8 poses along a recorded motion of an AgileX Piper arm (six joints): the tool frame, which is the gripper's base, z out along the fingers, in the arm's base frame.
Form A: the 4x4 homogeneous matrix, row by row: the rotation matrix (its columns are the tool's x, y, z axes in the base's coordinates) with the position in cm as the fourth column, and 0 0 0 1 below. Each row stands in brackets.
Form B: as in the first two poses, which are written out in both.
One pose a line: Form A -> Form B
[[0.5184, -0.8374, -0.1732, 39.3], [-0.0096, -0.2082, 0.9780, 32.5], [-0.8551, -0.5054, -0.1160, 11.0], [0, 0, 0, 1]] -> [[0.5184, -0.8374, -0.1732, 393], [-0.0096, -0.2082, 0.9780, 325], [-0.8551, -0.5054, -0.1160, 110], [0, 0, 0, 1]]
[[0.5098, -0.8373, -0.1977, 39.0], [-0.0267, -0.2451, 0.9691, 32.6], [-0.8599, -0.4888, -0.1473, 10.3], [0, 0, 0, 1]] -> [[0.5098, -0.8373, -0.1977, 390], [-0.0267, -0.2451, 0.9691, 326], [-0.8599, -0.4888, -0.1473, 103], [0, 0, 0, 1]]
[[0.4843, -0.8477, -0.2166, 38.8], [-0.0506, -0.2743, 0.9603, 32.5], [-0.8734, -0.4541, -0.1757, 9.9], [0, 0, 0, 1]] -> [[0.4843, -0.8477, -0.2166, 388], [-0.0506, -0.2743, 0.9603, 325], [-0.8734, -0.4541, -0.1757, 99], [0, 0, 0, 1]]
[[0.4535, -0.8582, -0.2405, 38.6], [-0.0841, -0.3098, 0.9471, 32.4], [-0.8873, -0.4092, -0.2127, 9.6], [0, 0, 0, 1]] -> [[0.4535, -0.8582, -0.2405, 386], [-0.0841, -0.3098, 0.9471, 324], [-0.8873, -0.4092, -0.2127, 96], [0, 0, 0, 1]]
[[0.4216, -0.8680, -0.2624, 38.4], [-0.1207, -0.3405, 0.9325, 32.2], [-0.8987, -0.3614, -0.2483, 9.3], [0, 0, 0, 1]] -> [[0.4216, -0.8680, -0.2624, 384], [-0.1207, -0.3405, 0.9325, 322], [-0.8987, -0.3614, -0.2483, 93], [0, 0, 0, 1]]
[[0.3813, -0.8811, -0.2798, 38.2], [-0.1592, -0.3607, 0.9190, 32.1], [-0.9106, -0.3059, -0.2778, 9.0], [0, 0, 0, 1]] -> [[0.3813, -0.8811, -0.2798, 382], [-0.1592, -0.3607, 0.9190, 321], [-0.9106, -0.3059, -0.2778, 90], [0, 0, 0, 1]]
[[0.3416, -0.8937, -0.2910, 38.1], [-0.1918, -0.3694, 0.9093, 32.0], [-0.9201, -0.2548, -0.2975, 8.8], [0, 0, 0, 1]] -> [[0.3416, -0.8937, -0.2910, 381], [-0.1918, -0.3694, 0.9093, 320], [-0.9201, -0.2548, -0.2975, 88], [0, 0, 0, 1]]
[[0.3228, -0.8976, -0.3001, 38.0], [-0.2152, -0.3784, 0.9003, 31.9], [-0.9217, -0.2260, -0.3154, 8.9], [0, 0, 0, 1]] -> [[0.3228, -0.8976, -0.3001, 380], [-0.2152, -0.3784, 0.9003, 319], [-0.9217, -0.2260, -0.3154, 89], [0, 0, 0, 1]]
